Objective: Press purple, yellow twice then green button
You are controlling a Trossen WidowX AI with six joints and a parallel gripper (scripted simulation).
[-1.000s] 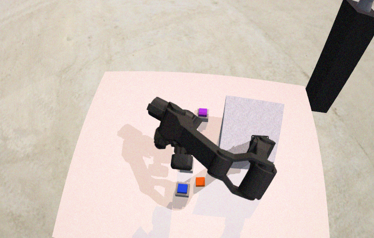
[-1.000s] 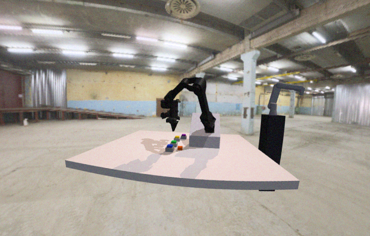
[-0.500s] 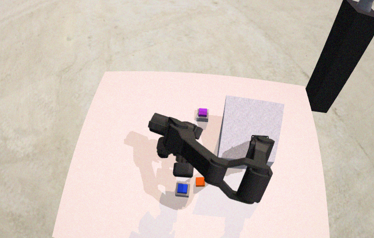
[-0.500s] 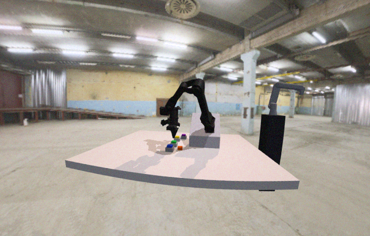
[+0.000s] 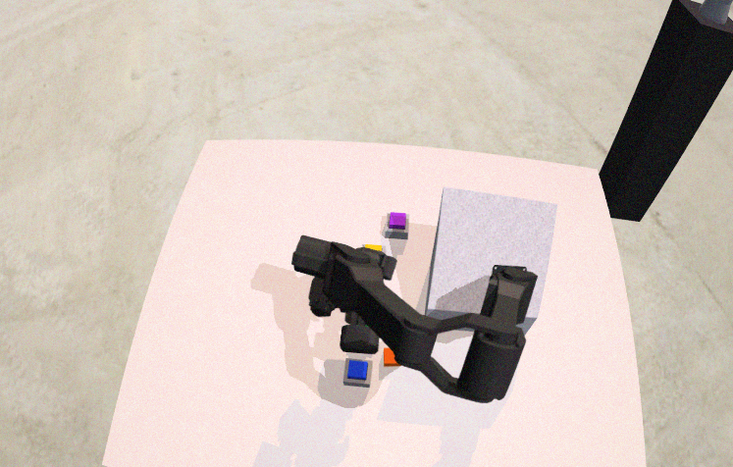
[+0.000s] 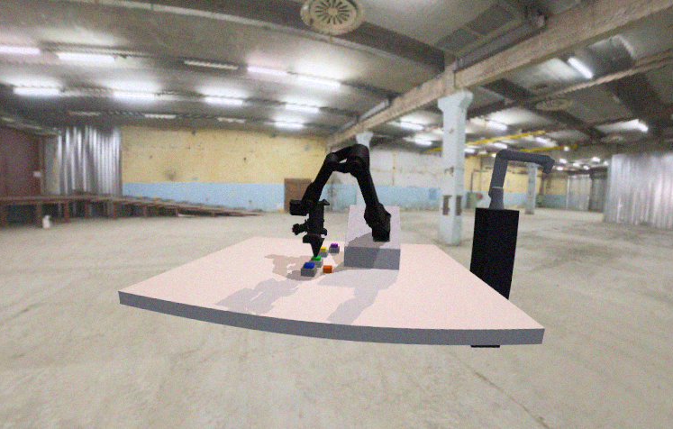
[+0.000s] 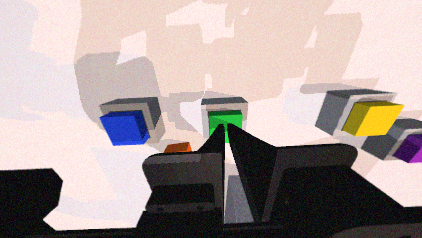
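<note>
The green button is 10 mm below my gripper tip. The rest, counted from my gripper tip: blue button (100 mm to the left); then yellow button (150 mm to the right); then small orange block (60 mm to the left, 60 mm behind, 30 mm below).
</note>
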